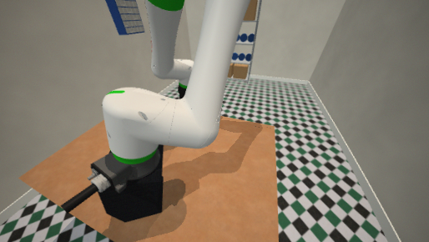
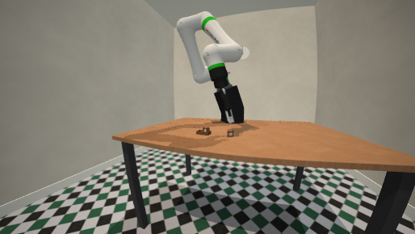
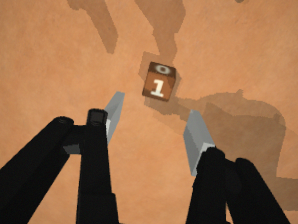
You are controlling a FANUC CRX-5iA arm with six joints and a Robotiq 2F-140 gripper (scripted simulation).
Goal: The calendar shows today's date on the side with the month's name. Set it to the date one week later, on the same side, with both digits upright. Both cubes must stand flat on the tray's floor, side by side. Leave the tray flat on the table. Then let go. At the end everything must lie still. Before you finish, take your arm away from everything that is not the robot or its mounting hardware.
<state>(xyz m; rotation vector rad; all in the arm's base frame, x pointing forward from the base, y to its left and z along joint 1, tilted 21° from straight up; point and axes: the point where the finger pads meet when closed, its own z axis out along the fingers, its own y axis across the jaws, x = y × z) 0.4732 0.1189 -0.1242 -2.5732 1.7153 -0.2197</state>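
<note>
Right now my hand is 100 mm above the brown cube and 10 mm to the right of it. Also, from my hand: brown calendar tray: 150 mm to the right, 100 mm below, 10 mm ahead.
</note>
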